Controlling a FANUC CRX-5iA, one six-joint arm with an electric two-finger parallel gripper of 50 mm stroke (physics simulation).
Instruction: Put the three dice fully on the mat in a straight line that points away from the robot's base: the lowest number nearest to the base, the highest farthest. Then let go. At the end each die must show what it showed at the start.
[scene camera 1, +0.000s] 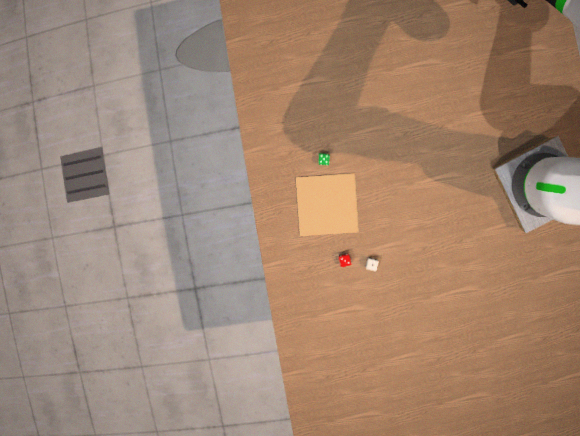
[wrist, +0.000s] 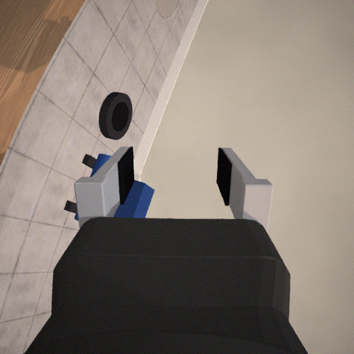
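The light tan square mat (scene camera 1: 327, 205) lies on the table with no die on it. The green die (scene camera 1: 324, 159) stands just above the mat's upper edge in the scene view, off the mat; its top appears to show five. The red die (scene camera 1: 345, 260) stands below the mat's lower edge; its top appears to show three. The white die (scene camera 1: 372, 264) stands a little to the right of the red one, apart from it; its top shows one. My gripper (wrist: 175, 164) is open and empty in the wrist view, pointing away from the dice, which do not show there.
The robot's base plate (scene camera 1: 509, 185) is at the right of the scene view, right of the mat. The arm's shadow falls across the wooden table (scene camera 1: 425, 325). The wrist view shows a black ring-shaped object (wrist: 105, 116) and a blue object (wrist: 137, 200) beyond the left finger.
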